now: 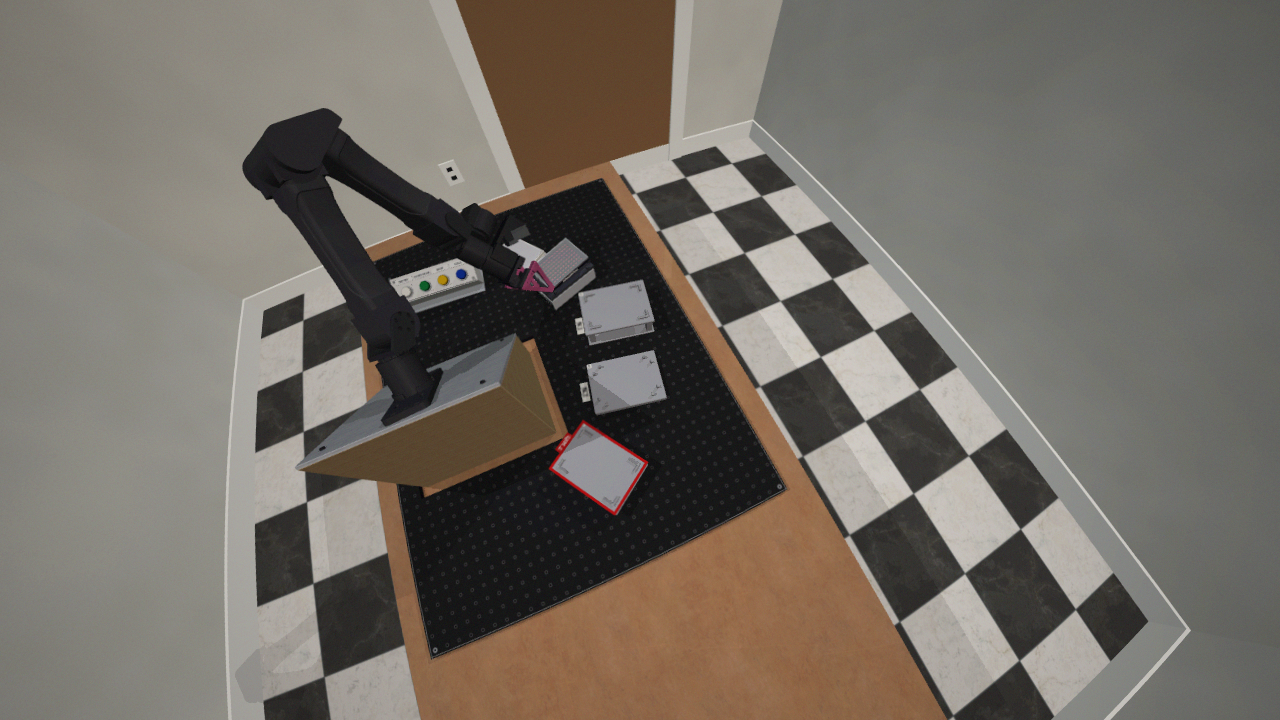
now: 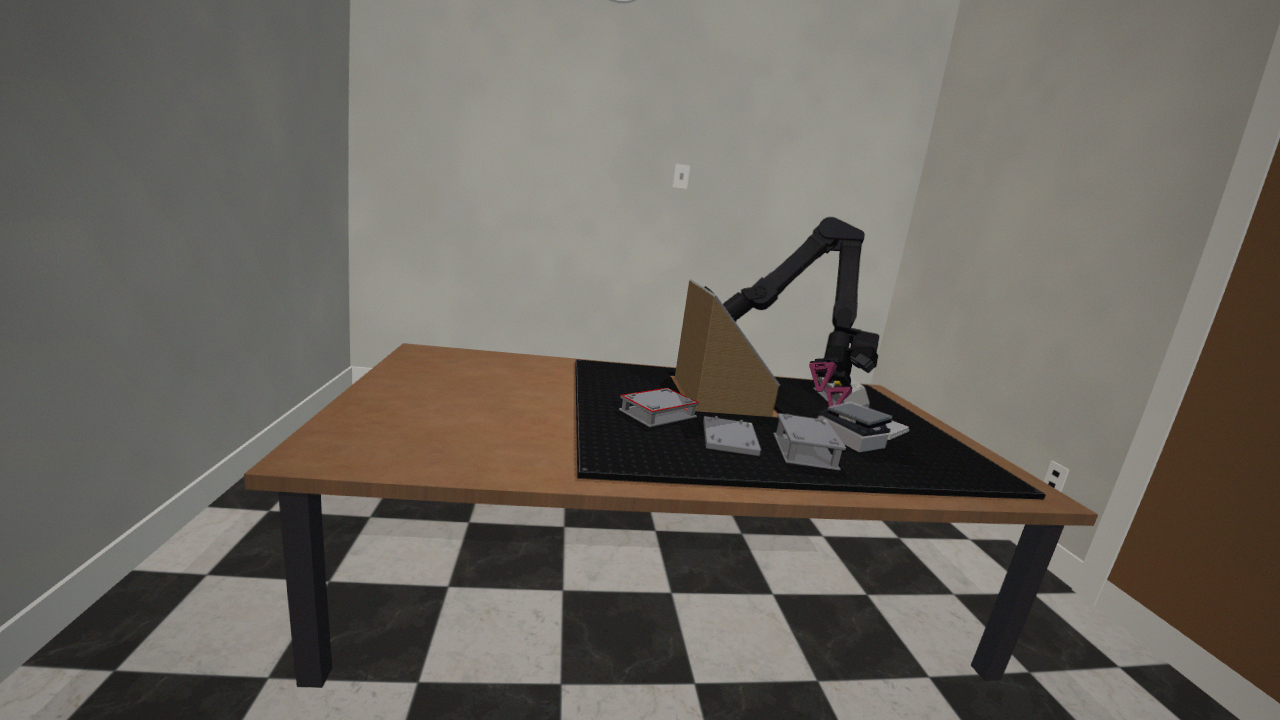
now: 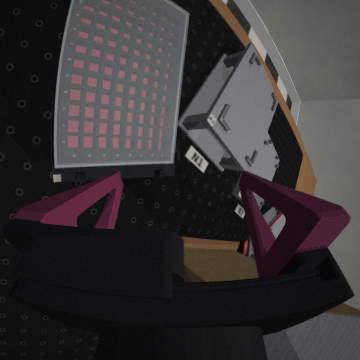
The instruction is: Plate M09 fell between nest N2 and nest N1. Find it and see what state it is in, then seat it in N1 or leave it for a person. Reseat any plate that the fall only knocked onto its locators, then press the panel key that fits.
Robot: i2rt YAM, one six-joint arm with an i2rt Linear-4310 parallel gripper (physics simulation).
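Seen in the pictures: gripper, fingertip midpoint: (image 1: 545, 289) (image 2: 826, 401) (image 3: 180, 177); arm's base, origin of the base link: (image 1: 418, 394) (image 2: 723, 316).
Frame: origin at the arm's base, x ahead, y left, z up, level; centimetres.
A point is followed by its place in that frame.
Note:
My gripper (image 1: 537, 281) @[x 28.6, y 19.5, z -14.6 cm] (image 2: 830, 386) @[x 28.6, y 19.5, z -14.6 cm] (image 3: 180, 177) @[x 28.6, y 19.5, z -14.6 cm] is open and empty, beside the grey block that carries a clear-lidded plate with pink wells (image 1: 563, 260) @[x 36.0, y 25.3, z -14.8 cm] (image 2: 860, 413) @[x 36.0, y 24.7, z -14.9 cm] (image 3: 117, 85) @[x 32.9, y 25.9, z -14.9 cm]. This plate looks slightly tilted on the block's dark top; its name is not readable. Nest N1 (image 1: 615, 305) @[x 41.2, y 8.0, z -17.2 cm] (image 2: 810, 430) @[x 41.7, y 7.6, z -17.2 cm] (image 3: 245, 107) @[x 40.1, y 9.6, z -17.2 cm], a raised grey stand with corner locators, has no plate on top. Low nest N2 (image 1: 629, 380) @[x 35.0, y -8.9, z -21.2 cm] (image 2: 732, 434) @[x 35.6, y -8.6, z -21.3 cm] has none either. No plate shows on the mat between them. The key panel (image 1: 443, 294) @[x 4.0, y 39.1, z -21.2 cm] has white, green, yellow and blue keys.
A red-rimmed nest (image 1: 597, 467) @[x 19.7, y -22.5, z -18.8 cm] (image 2: 658, 400) @[x 21.1, y -23.0, z -18.8 cm] stands past N2. The arm's wedge-shaped base (image 1: 474, 420) @[x 7.2, y -9.3, z -0.1 cm] (image 2: 729, 362) @[x 15.8, y -3.2, z -9.3 cm] stands beside the nests. A white object (image 1: 526, 251) @[x 29.5, y 40.1, z -21.4 cm] (image 2: 896, 430) @[x 30.9, y 41.9, z -21.4 cm] lies behind the grey block (image 1: 569, 291) @[x 33.8, y 19.7, z -19.9 cm] (image 2: 861, 437) @[x 41.7, y 22.0, z -18.8 cm]. The black mat (image 1: 528, 573) @[x -2.3, y -33.1, z -22.8 cm] (image 2: 617, 456) @[x 44.3, y -37.7, z -22.8 cm] covers part of the wooden table.

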